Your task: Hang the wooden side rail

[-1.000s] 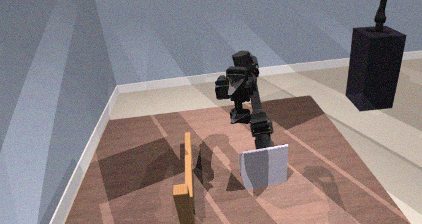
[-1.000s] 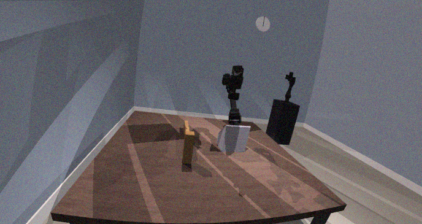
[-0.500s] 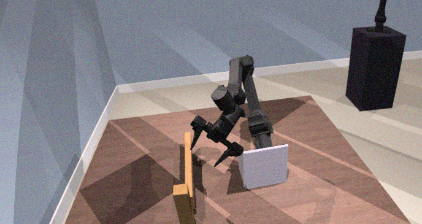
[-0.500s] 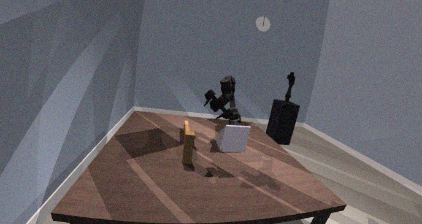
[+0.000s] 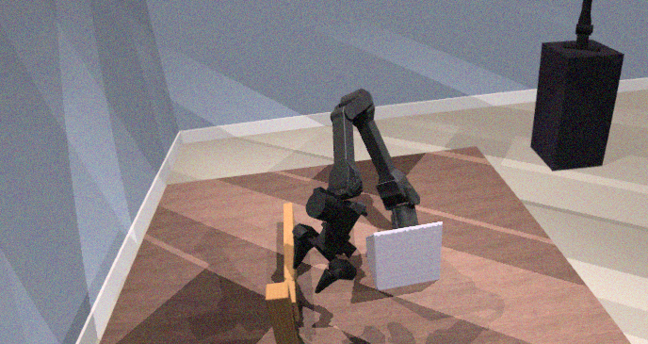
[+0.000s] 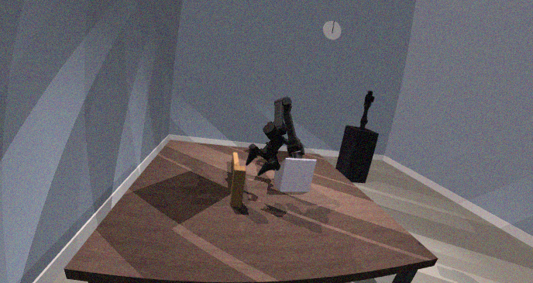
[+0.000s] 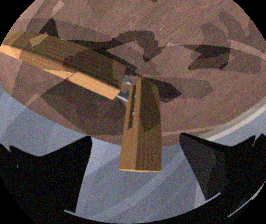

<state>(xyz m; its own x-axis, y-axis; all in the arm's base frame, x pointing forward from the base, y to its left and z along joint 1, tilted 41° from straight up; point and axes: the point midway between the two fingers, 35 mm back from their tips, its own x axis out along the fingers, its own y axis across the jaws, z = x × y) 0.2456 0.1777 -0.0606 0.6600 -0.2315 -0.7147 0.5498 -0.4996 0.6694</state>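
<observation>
My gripper tip is 6 cm short of the wooden headboard post, 6 cm above it and 5 cm to the right of it.
</observation>
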